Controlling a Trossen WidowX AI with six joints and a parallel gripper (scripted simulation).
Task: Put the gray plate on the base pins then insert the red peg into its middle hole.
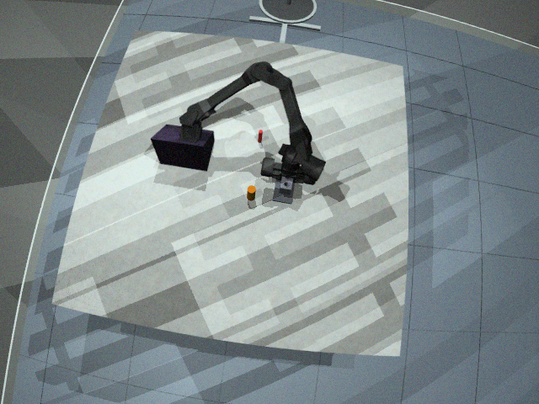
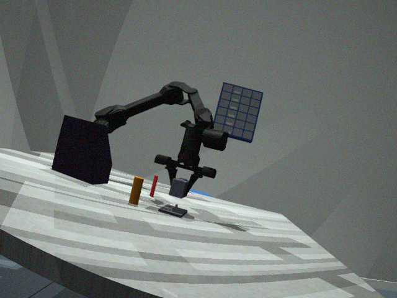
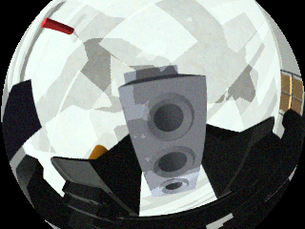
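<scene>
My gripper tip is now 50 mm above the base. Also, from my gripper tip: gray plate 30 mm above; red peg 160 mm to the left, 130 mm behind, 20 mm below; orange cylinder 110 mm behind, 70 mm to the right, 20 mm below.
</scene>
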